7 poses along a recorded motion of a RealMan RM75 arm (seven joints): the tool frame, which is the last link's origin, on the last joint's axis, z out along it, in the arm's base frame.
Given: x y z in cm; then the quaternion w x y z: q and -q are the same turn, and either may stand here.
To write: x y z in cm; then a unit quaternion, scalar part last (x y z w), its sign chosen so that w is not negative. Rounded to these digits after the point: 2 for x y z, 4 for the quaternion.
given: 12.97 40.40 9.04 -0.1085 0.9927 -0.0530 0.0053
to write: 12.97 40.40 9.04 -0.9927 0.0530 -0.0053 0.1085
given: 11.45 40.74 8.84 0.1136 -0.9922 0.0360 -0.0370
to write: 11.45 40.74 8.84 -0.9922 0.0360 -0.0370 0.1136
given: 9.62 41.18 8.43 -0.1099 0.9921 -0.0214 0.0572
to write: 9.62 41.18 8.43 -0.9921 0.0214 -0.0572 0.1099
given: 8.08 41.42 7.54 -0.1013 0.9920 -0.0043 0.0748
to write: 8.08 41.42 7.54 -0.9920 0.0043 -0.0748 0.1013
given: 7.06 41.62 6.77 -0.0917 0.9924 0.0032 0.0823
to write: 7.06 41.62 6.77 -0.9924 -0.0032 -0.0823 0.0917
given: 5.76 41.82 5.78 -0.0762 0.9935 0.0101 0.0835
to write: 5.76 41.82 5.78 -0.9935 -0.0101 -0.0835 0.0762
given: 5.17 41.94 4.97 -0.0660 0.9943 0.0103 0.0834
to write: 5.17 41.94 4.97 -0.9943 -0.0103 -0.0834 0.0660
